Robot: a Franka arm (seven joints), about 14 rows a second.
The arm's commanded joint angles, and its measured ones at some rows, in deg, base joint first. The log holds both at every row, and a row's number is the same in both.
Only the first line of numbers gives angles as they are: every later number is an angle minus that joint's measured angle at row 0.
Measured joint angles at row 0:
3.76, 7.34, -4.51, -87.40, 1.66, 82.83, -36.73
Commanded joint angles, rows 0 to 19:
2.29, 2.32, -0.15, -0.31, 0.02, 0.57, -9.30
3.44, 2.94, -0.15, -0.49, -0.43, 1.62, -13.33
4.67, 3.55, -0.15, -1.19, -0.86, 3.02, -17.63
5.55, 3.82, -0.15, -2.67, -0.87, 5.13, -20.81
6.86, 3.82, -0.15, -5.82, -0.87, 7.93, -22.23
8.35, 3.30, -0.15, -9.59, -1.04, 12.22, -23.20
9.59, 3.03, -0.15, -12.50, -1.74, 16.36, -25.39
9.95, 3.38, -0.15, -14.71, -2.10, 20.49, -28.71
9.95, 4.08, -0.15, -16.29, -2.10, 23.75, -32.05
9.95, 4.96, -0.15, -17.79, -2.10, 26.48, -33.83
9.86, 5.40, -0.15, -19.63, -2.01, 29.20, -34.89
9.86, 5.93, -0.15, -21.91, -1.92, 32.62, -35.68
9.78, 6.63, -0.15, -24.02, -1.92, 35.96, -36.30
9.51, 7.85, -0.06, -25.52, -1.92, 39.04, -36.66
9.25, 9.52, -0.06, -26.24, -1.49, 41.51, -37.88
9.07, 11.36, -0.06, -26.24, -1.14, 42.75, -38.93
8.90, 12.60, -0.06, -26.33, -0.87, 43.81, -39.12
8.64, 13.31, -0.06, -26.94, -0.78, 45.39, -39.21
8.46, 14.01, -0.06, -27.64, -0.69, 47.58, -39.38
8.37, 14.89, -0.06, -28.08, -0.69, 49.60, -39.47
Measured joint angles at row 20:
9.25, 14.65, -0.33, -26.52, -1.42, 46.46, -37.63
